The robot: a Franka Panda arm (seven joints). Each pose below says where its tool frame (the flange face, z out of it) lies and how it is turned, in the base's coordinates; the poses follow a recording.
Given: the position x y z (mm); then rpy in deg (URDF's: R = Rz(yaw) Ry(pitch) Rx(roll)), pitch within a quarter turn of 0, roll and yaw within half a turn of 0.
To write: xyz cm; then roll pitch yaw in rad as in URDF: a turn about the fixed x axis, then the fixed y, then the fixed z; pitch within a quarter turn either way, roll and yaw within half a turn. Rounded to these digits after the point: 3 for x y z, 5 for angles.
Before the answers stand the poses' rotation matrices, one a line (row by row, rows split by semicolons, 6 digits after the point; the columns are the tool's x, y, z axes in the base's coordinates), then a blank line. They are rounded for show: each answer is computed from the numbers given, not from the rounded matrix.
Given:
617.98, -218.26, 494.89, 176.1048, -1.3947, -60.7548
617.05, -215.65, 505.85, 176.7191, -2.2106, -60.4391
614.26, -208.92, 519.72, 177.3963, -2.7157, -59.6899
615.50, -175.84, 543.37, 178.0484, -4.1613, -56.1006
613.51, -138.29, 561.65, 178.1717, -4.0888, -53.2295
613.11, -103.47, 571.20, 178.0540, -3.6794, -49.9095
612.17, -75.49, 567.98, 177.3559, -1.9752, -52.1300
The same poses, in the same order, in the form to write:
0.488403 -0.871329 -0.047409; -0.872278 -0.485977 -0.054376; 0.024340 0.067912 -0.997394
0.492981 -0.869495 -0.030783; -0.869184 -0.490620 -0.061732; 0.038573 0.057189 -0.997618
0.504113 -0.863502 -0.015331; -0.862337 -0.502301 -0.063788; 0.047380 0.045376 -0.997846
0.556266 -0.830915 0.012182; -0.827830 -0.555362 -0.079189; 0.072565 0.033965 -0.996785
0.597088 -0.801994 0.017104; -0.799001 -0.596484 -0.076185; 0.071302 0.031823 -0.996947
0.642669 -0.765990 0.015325; -0.763451 -0.641958 -0.070935; 0.064174 0.033888 -0.997363
0.613507 -0.789541 -0.015281; -0.788937 -0.611963 -0.055498; 0.034467 0.046104 -0.998342

61.798, -21.826, 49.489, 3.07361, -0.02434, -1.06037
61.705, -21.565, 50.585, 3.08433, -0.03858, -1.05486
61.426, -20.892, 51.972, 3.09615, -0.04740, -1.04179
61.550, -17.584, 54.337, 3.10753, -0.07263, -0.97914
61.351, -13.829, 56.165, 3.10968, -0.07136, -0.92903
61.311, -10.347, 57.120, 3.10763, -0.06422, -0.87109
61.217, -7.549, 56.798, 3.09544, -0.03447, -0.90984

